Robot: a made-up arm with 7 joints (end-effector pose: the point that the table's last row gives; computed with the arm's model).
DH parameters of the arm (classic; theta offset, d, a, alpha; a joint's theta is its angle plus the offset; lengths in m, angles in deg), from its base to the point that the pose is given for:
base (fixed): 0 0 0 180
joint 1: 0 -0.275 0 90
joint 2: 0 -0.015 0 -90
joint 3: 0 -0.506 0 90
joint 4: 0 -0.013 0 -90
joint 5: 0 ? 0 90
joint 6: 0 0 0 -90
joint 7: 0 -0.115 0 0
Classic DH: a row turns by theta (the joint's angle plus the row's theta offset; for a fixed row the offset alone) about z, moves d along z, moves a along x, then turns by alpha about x.
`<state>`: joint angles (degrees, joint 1 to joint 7).
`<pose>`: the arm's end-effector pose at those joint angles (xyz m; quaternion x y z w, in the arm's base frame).
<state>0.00 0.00 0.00 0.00 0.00 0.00 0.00</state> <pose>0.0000 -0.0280 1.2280 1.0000 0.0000 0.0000 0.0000</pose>
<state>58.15 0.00 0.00 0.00 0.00 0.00 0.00</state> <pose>-0.0238 -0.0148 1.2280 0.8740 -0.4860 0.0000 0.0000</pose>
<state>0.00 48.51 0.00 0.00 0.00 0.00 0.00</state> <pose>0.7139 -0.0280 0.9064 0.9117 0.0000 -0.4108 0.0000</pose>
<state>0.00 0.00 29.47 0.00 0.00 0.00 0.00</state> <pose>-0.0064 -0.0263 1.2280 0.9671 -0.2543 0.0000 0.0000</pose>
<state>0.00 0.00 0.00 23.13 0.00 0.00 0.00</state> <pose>0.1756 -0.0280 1.1921 0.9797 0.0000 -0.2005 0.0000</pose>
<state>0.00 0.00 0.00 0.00 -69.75 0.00 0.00</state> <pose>0.0000 -0.0280 1.2280 0.8204 0.5718 0.0000 0.0000</pose>
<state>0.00 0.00 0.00 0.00 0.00 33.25 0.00</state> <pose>0.0631 -0.0280 1.2092 0.9582 0.0000 -0.2861 0.0000</pose>
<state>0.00 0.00 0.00 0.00 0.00 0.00 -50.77</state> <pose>0.0000 -0.0280 1.2280 0.9034 0.4287 0.0000 0.0000</pose>
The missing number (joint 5, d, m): -0.332
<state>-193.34 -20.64 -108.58 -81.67 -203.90 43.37 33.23</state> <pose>-0.0839 0.3916 0.8004 0.1046 0.5828 -0.3003 0.7478</pose>
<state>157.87 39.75 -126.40 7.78 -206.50 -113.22 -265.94</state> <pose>-0.3579 -0.2226 0.9404 -0.4481 -0.5968 0.4023 0.5302</pose>
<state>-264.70 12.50 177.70 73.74 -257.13 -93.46 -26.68</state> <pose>-0.1091 0.1945 0.9021 0.4686 0.4052 0.5345 0.5749</pose>
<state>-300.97 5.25 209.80 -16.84 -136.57 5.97 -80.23</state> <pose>0.0383 -0.2178 1.1907 -0.8713 0.4373 0.0902 0.2037</pose>
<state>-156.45 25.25 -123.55 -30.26 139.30 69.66 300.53</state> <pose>-0.4097 0.3793 0.8955 -0.1140 0.5090 -0.7174 0.4618</pose>
